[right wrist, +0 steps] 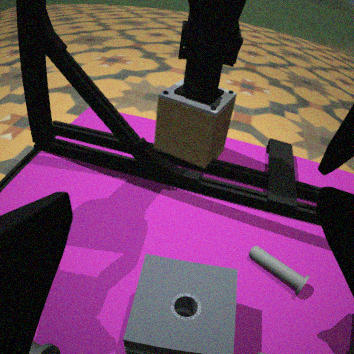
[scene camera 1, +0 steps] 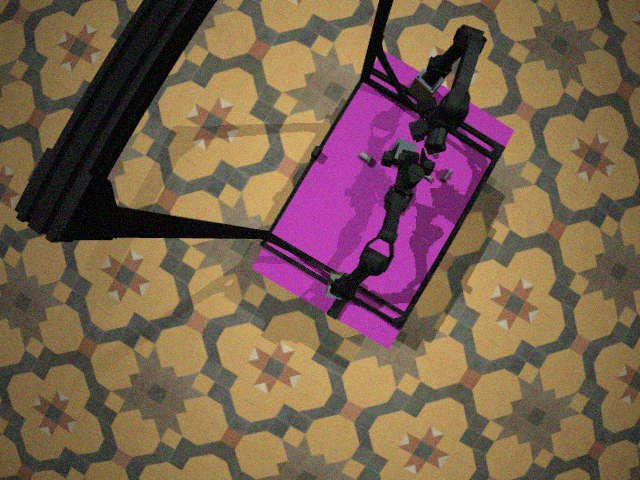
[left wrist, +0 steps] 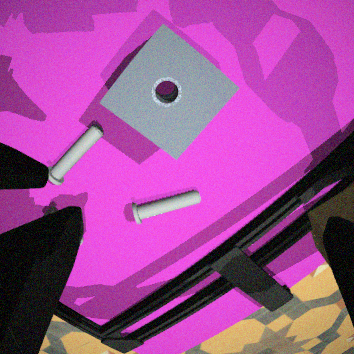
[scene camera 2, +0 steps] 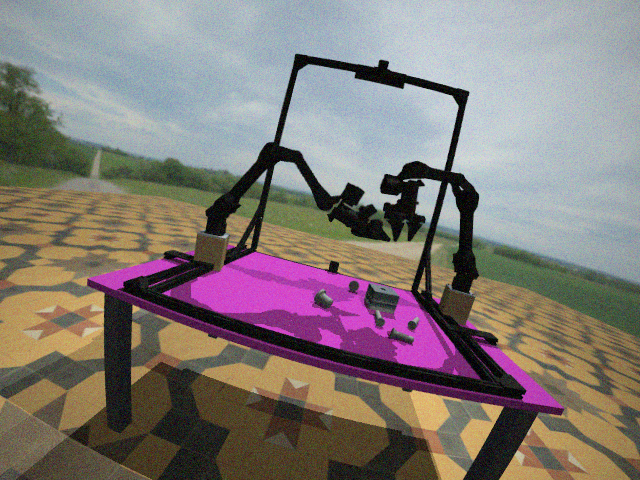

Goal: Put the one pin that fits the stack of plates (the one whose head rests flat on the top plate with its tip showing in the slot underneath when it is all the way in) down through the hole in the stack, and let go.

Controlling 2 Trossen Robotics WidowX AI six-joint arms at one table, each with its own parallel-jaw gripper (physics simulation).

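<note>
The square grey stack of plates (scene camera 1: 405, 145) (scene camera 2: 381, 298) (left wrist: 192, 112) (right wrist: 212, 290) stands on the table, its top hole empty. One slim headed pin (scene camera 2: 378, 318) (left wrist: 77, 153) lies beside the stack; another (scene camera 2: 413, 323) (left wrist: 167, 205) (right wrist: 277, 268) lies nearer the rail. A third long pin (scene camera 2: 401, 336) lies farther from the stack. A thick pin (scene camera 2: 324, 298) and a round-ended pin (scene camera 1: 364, 156) (scene camera 2: 353, 286) are on its other sides. My left gripper (scene camera 2: 403, 237) (left wrist: 208, 226) is open and empty, pointing down above the table. My right gripper (scene camera 2: 381, 227) (right wrist: 198, 203) is open, empty and tilted above the stack.
The magenta table (scene camera 1: 305, 206) (scene camera 2: 248, 299) is edged by black rails (scene camera 2: 289, 338) (left wrist: 175, 292). The two grippers are close together, and a dark fingertip of the other arm shows in each wrist view. The left arm's base block (scene camera 2: 454, 304) (right wrist: 190, 130) stands by the rail. A black overhead frame (scene camera 2: 330, 64) rises behind.
</note>
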